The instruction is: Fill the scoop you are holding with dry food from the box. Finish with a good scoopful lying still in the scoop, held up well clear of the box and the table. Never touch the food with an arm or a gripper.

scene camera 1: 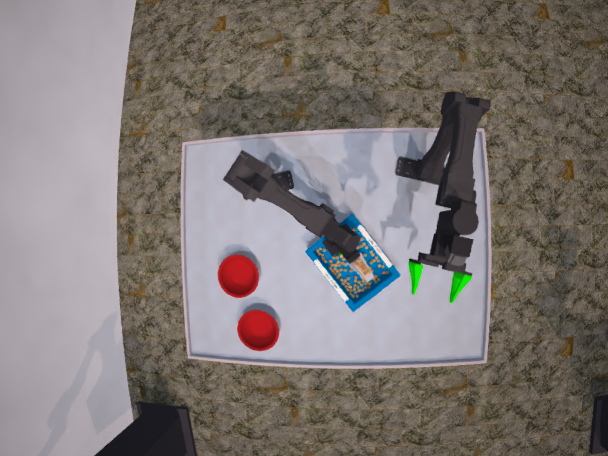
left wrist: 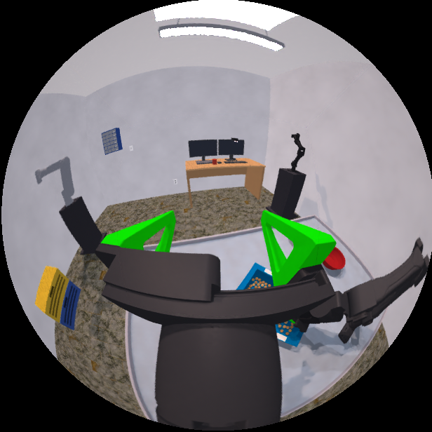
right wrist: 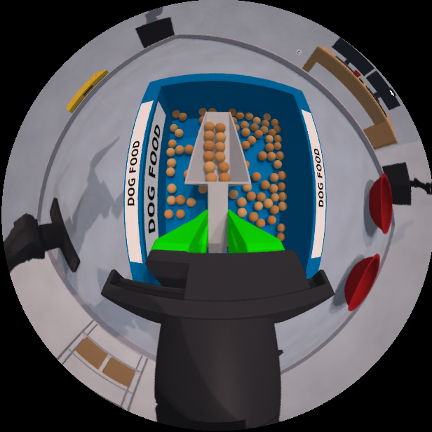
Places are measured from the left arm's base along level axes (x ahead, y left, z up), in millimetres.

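Pixels of known places: left gripper, fingertip midpoint: (scene camera 1: pixel 432 298); left arm's base at its link origin: (scene camera 1: pixel 422 171).
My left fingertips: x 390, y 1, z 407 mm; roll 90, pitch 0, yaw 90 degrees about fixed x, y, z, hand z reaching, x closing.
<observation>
For each thing: its middle in the pictures, then the offset to it from my left fingertips. "spot": a spot on its surface instead. Level surfaces: height alone.
- pale scoop at a spot on its surface: (scene camera 1: pixel 369 276) spot: dx +27, dy -115, dz -375 mm
- blue dog food box at a spot on its surface: (scene camera 1: pixel 377 289) spot: dx +61, dy -81, dz -344 mm
- pale table at its surface level: dz -407 mm
My right gripper (scene camera 1: pixel 353 258) (right wrist: pixel 217 214) is shut on the scoop's handle. The pale scoop (scene camera 1: pixel 369 276) (right wrist: pixel 237 165) is over the inside of the blue dog food box (scene camera 1: pixel 377 289) (left wrist: pixel 252 272) (right wrist: pixel 225 77); its exact height is hard to tell. Two rows of round brown food pieces (right wrist: pixel 215 145) lie along the scoop's middle, between its sloping side walls. Many loose pieces (right wrist: pixel 268 203) lie spread over the box floor, some partly hidden by the scoop. The green fingers grip the handle behind the scoop's bowl. My left gripper (scene camera 1: pixel 433 297) (left wrist: pixel 217 215) is open and empty, to the right of the box in the scene view.
Two red bowls (scene camera 1: pixel 238 276) (scene camera 1: pixel 258 330) (right wrist: pixel 381 203) (right wrist: pixel 362 282) stand left of the box in the scene view. The pale table (scene camera 1: pixel 300 345) has a raised rim. The right arm reaches over the box's upper left side.
</observation>
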